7 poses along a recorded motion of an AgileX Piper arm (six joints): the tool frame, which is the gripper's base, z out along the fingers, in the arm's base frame.
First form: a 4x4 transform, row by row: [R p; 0 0 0 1], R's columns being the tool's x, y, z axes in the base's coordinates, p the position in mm. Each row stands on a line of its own.
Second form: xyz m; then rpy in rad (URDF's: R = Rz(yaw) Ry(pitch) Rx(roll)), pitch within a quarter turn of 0, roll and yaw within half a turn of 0. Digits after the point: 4 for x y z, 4 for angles. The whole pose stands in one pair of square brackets.
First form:
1:
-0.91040 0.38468 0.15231 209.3
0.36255 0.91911 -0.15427 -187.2
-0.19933 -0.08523 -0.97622 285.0
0 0 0 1
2:
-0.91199 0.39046 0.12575 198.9
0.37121 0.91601 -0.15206 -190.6
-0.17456 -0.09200 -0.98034 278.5
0 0 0 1
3:
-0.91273 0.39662 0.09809 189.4
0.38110 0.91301 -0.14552 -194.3
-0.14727 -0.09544 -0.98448 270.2
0 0 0 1
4:
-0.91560 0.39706 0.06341 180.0
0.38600 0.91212 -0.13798 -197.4
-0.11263 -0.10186 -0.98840 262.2
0 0 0 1
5:
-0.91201 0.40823 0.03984 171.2
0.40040 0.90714 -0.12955 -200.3
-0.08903 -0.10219 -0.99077 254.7
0 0 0 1
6:
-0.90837 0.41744 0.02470 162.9
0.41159 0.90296 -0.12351 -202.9
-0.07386 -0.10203 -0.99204 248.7
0 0 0 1
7:
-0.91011 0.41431 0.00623 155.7
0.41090 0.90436 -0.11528 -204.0
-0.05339 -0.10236 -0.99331 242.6
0 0 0 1
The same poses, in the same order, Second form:
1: [0.2093 -0.1872 0.2850 -3.0545 0.2007 2.7626]
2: [0.1989 -0.1906 0.2785 -3.0480 0.1755 2.7550]
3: [0.1894 -0.1943 0.2702 -3.0450 0.1478 2.7461]
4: [0.1800 -0.1974 0.2622 -3.0389 0.1129 2.7426]
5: [0.1712 -0.2003 0.2547 -3.0388 0.0891 2.7279]
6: [0.1629 -0.2029 0.2487 -3.0391 0.0739 2.7162]
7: [0.1557 -0.2040 0.2426 -3.0389 0.0534 2.7175]
